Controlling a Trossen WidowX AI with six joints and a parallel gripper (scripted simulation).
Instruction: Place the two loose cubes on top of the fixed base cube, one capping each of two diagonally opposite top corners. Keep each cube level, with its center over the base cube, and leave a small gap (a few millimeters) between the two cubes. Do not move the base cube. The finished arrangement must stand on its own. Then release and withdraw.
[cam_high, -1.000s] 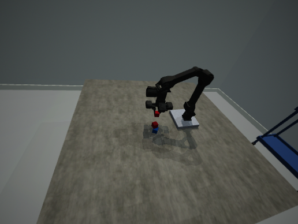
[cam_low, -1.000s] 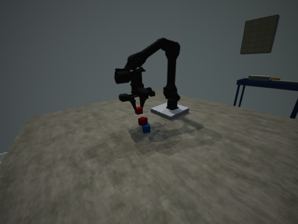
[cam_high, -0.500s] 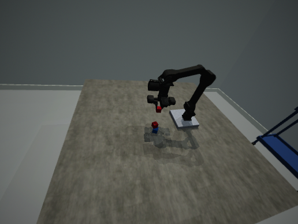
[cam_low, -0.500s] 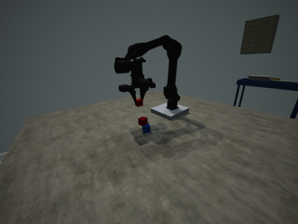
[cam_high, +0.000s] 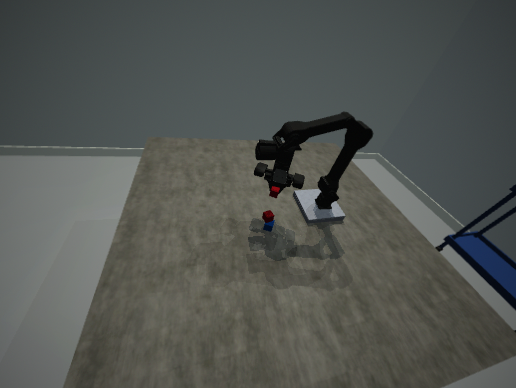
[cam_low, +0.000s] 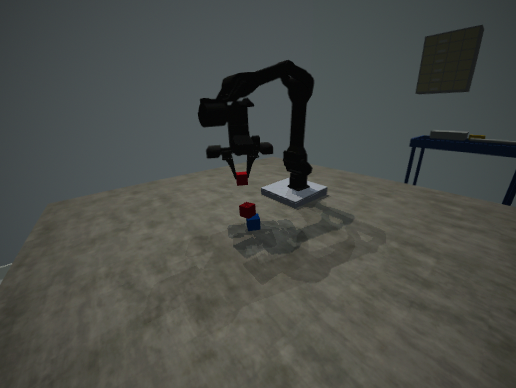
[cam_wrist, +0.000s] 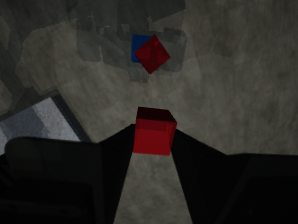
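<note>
Now: gripper tip 110 mm above the blue cube, 90 mm to the right of it and 20 mm short of it.
</note>
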